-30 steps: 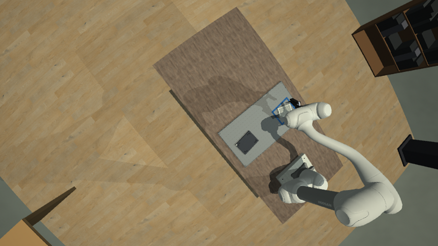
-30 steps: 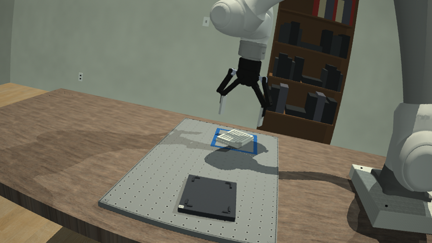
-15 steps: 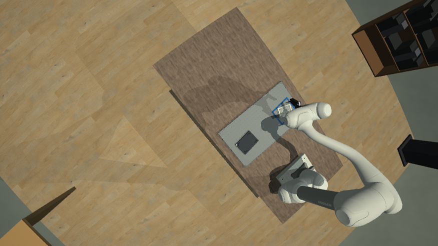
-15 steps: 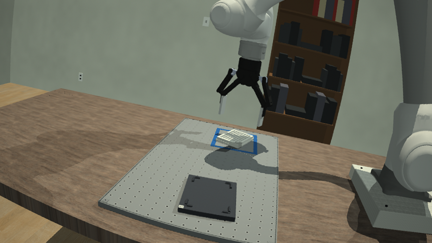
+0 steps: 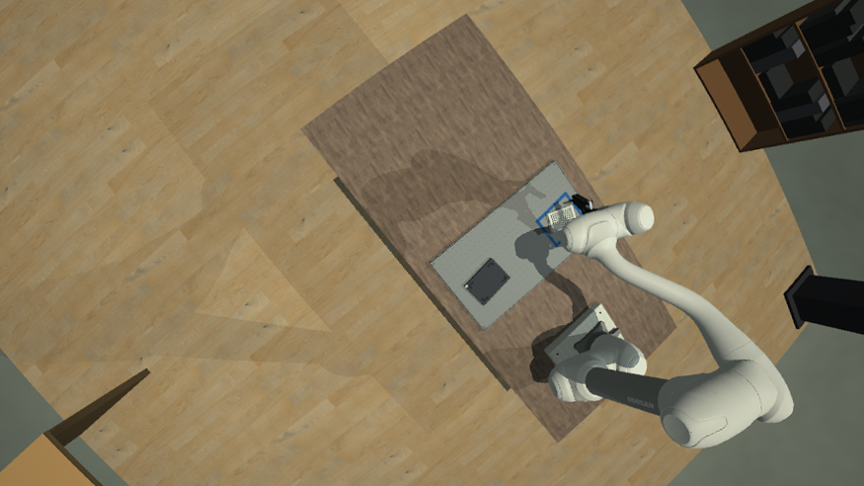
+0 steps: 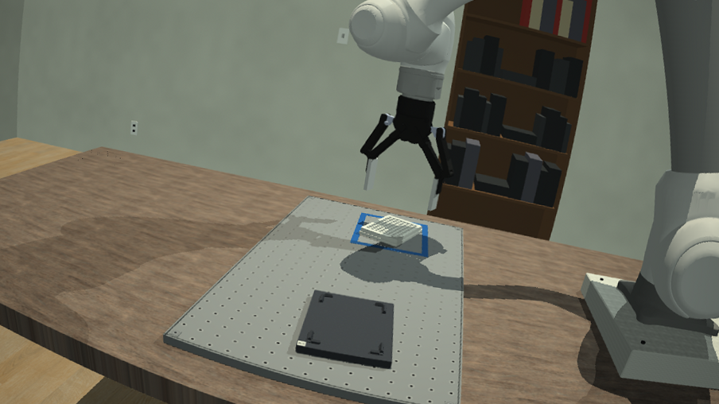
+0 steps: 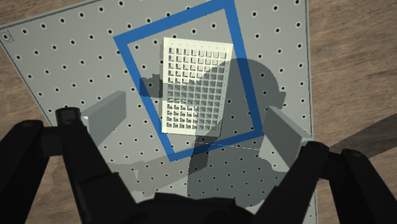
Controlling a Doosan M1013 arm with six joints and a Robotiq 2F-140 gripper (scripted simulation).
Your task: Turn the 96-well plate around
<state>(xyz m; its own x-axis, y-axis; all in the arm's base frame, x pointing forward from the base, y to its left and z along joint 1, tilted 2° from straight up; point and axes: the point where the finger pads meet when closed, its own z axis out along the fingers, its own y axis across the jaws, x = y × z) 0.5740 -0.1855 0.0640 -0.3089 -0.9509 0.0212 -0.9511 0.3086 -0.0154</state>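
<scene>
Right now the white 96-well plate is 8 cm below my hand. Round my hand: A1 label (50 cm to the left, 7 cm below, 3 cm ahead); dark plate nest N1 (42 cm to the left, 8 cm below, 1 cm behind).
</scene>
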